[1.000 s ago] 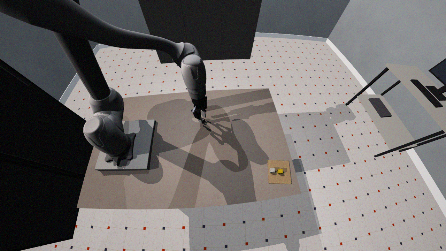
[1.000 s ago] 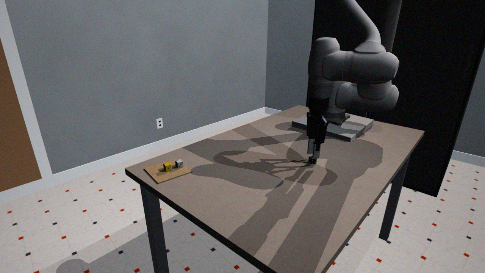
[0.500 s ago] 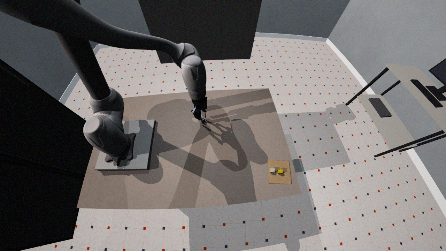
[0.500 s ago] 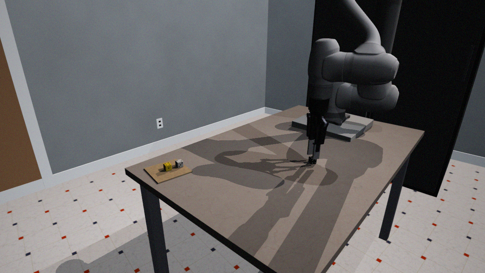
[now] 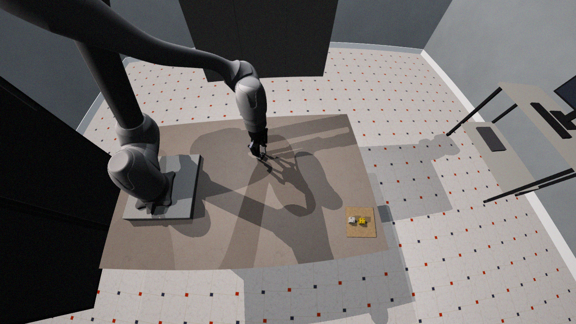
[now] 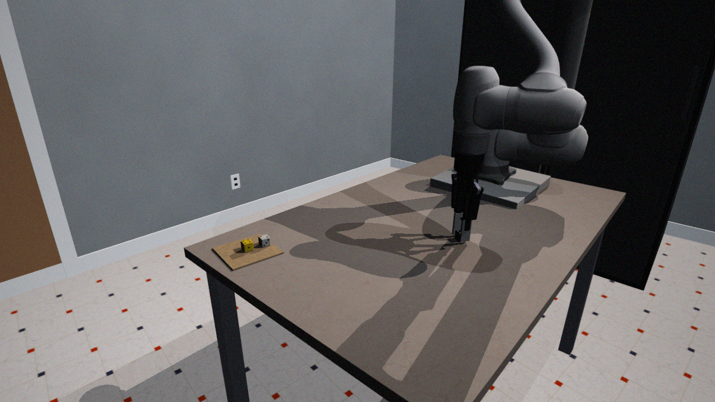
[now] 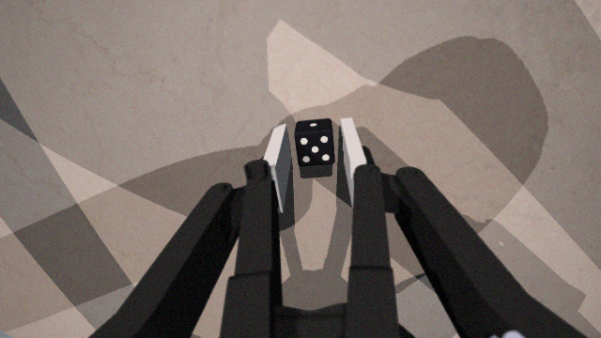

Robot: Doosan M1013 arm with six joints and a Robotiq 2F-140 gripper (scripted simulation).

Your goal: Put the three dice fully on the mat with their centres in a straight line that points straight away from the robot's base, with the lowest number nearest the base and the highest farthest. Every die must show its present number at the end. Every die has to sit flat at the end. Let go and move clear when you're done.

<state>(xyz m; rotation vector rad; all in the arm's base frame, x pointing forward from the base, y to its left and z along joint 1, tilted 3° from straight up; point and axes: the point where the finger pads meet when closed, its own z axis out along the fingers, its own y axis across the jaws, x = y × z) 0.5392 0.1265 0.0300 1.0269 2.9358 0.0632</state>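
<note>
Right now my hand is 30 mm above the black die. Also, from my hand: tan mat 420 mm to the right, 410 mm ahead, 40 mm below; then yellow die 420 mm to the right, 410 mm ahead, 20 mm below; then grey die 410 mm to the right, 360 mm ahead, 20 mm below.
</note>
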